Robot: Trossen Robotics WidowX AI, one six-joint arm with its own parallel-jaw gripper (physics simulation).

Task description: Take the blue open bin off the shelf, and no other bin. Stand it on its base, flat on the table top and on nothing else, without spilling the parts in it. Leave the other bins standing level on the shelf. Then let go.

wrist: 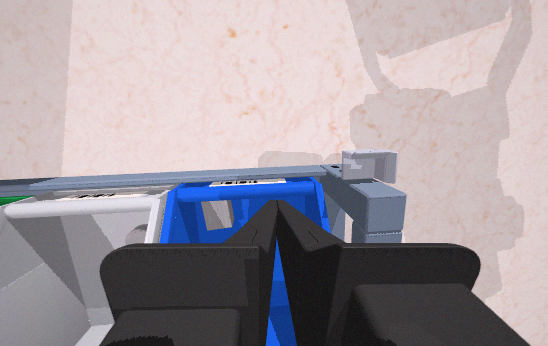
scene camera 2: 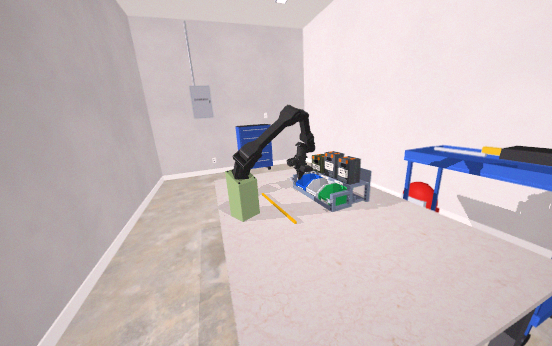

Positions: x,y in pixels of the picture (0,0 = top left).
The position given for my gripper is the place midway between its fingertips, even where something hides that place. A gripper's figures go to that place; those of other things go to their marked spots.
Scene:
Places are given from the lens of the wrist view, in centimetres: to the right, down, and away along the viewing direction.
my gripper (wrist: 275,207): 0, 2, 11
grey bin (wrist: 61,237): -17, 5, 17

